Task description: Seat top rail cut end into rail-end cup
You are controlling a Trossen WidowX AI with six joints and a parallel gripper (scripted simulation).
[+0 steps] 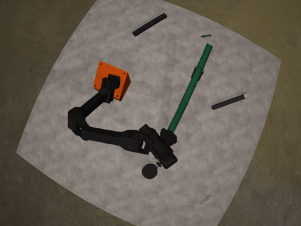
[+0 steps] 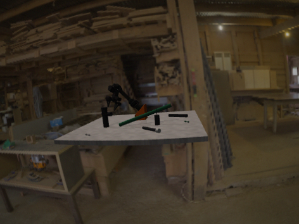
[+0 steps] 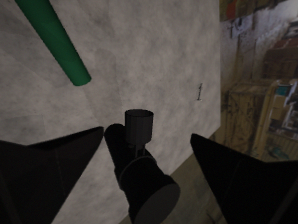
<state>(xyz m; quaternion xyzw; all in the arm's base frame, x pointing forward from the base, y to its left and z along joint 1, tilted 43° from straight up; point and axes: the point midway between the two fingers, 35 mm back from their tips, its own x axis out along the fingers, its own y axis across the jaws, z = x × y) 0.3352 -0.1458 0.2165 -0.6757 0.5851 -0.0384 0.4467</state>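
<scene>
Now: the black rail-end cup 5 cm below my gripper tip and 3 cm to the right of it. The rest, counted from my gripper tip: short post 44 cm to the left, 8 cm below, 4 cm ahead; then green screw 73 cm to the left, 18 cm below, 4 cm ahead; then black bar 68 cm to the left, 30 cm behind, 17 cm below.
</scene>
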